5 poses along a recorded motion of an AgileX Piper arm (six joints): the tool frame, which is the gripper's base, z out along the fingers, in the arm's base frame.
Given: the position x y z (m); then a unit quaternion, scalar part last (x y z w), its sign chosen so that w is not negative.
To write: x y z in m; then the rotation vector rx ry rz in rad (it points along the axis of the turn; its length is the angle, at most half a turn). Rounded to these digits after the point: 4 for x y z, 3 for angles.
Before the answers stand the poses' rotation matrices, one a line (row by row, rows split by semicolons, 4 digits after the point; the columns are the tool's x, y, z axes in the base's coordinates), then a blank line. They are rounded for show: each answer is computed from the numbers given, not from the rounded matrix.
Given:
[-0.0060, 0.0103, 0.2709, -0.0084, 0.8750, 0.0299, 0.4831]
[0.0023, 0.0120, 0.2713, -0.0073, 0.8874, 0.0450, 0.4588]
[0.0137, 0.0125, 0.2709, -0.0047, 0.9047, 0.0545, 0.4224]
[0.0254, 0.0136, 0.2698, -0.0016, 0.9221, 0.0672, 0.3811]
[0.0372, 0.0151, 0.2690, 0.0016, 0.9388, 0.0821, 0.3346]
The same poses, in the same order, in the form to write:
-0.5331 -0.0436 0.8449; 0.0142 0.9981 0.0604; -0.8459 0.0442 -0.5314
-0.5789 -0.0542 0.8136; 0.0283 0.9958 0.0866; -0.8149 0.0732 -0.5750
-0.6431 -0.0546 0.7639; 0.0375 0.9940 0.1026; -0.7649 0.0947 -0.6372
-0.7095 -0.0542 0.7026; 0.0483 0.9910 0.1251; -0.7030 0.1227 -0.7005
-0.7761 -0.0519 0.6285; 0.0579 0.9865 0.1531; -0.6280 0.1552 -0.7626

[-0.0060, 0.0103, 0.2709, -0.020, 2.132, 0.073]
[0.0023, 0.0120, 0.2713, -0.018, 2.185, 0.111]
[0.0137, 0.0125, 0.2709, -0.012, 2.265, 0.136]
[0.0254, 0.0136, 0.2698, -0.004, 2.353, 0.172]
[0.0372, 0.0151, 0.2690, 0.004, 2.450, 0.214]

